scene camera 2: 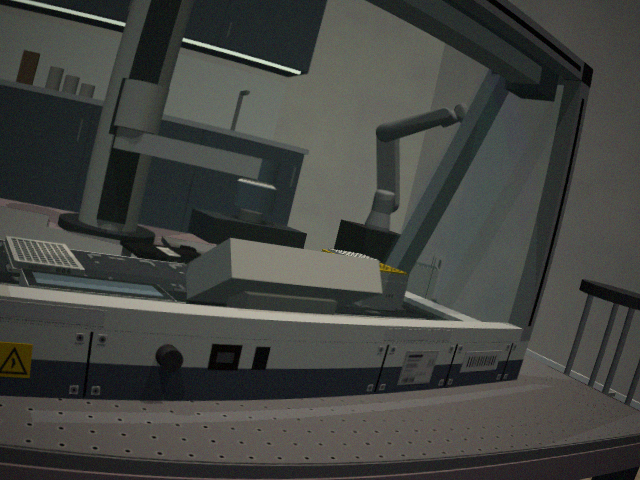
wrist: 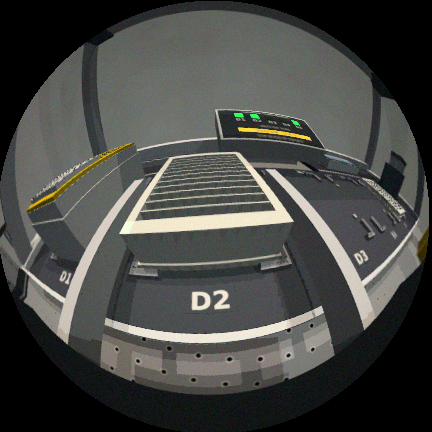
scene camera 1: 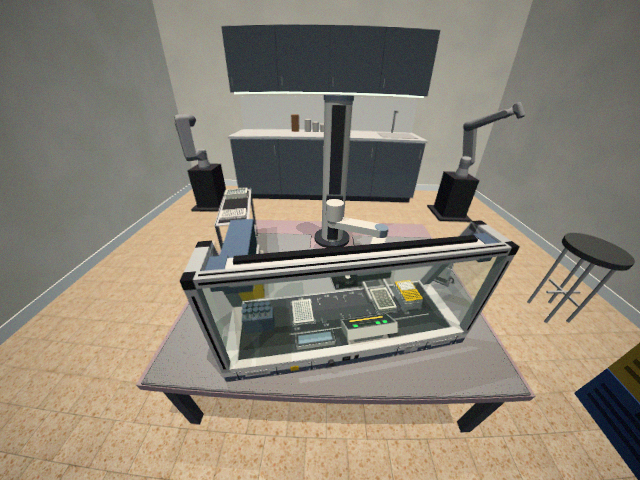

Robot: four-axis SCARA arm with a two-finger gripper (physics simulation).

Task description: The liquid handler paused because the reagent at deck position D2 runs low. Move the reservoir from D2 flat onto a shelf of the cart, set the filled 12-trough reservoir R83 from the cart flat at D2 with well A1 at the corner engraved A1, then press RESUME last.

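Places are measured from the arm's base along level axes (x ahead, y left, z up), in centimetres.
Where they show: gripper, fingertip midpoint: [wrist: 204, 182] [scene camera 1: 382, 299]; arm's base at its link origin: [scene camera 1: 331, 238].
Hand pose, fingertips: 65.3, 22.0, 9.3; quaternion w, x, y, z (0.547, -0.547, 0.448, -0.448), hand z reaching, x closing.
Observation:
Things, the pixels of their top centre, and the offset from my fingertips, as dx, dy, dz. "spot": a spot on its surface instead.
- pale 12-trough reservoir at its top centre: [wrist: 203, 171] [scene camera 1: 382, 297] +0.1, +0.0, +0.9
- cart at a spot on its surface: [scene camera 1: 219, 237] spot: -17.3, -78.7, +20.4
- labware at its top centre: [scene camera 1: 236, 191] -53.5, -80.7, +30.1
- status panel at a spot on its surface: [wrist: 270, 127] spot: +15.0, -8.6, +3.9
- enclosure's top beam at a spot on its surface: [scene camera 1: 356, 249] spot: +22.0, -18.9, +43.5
The pale 12-trough reservoir [wrist: 205, 192] [scene camera 1: 382, 299] sits flat at D2, in its corner brackets. My gripper [wrist: 204, 182] is down over it, one finger along each long side. It looks shut on the reservoir below the rim; the pads are hidden by the rim, and the reservoir rests on the deck. On the cart [scene camera 1: 219, 237], at the left in scene camera 1, lie a far pale piece of labware [scene camera 1: 236, 191] and a near one [scene camera 1: 233, 212]; which is R83 cannot be read. The status panel [wrist: 270, 127] shows green lights and a yellow bar. RESUME cannot be made out.
A yellow-topped tip box [wrist: 85, 195] [scene camera 1: 409, 294] stands at D1, close beside the left finger. A white plate [scene camera 1: 302, 311] [scene camera 2: 43, 253] and a blue tube block [scene camera 1: 257, 315] stand farther along the deck. The enclosure's top beam [scene camera 1: 356, 249] runs over the deck.

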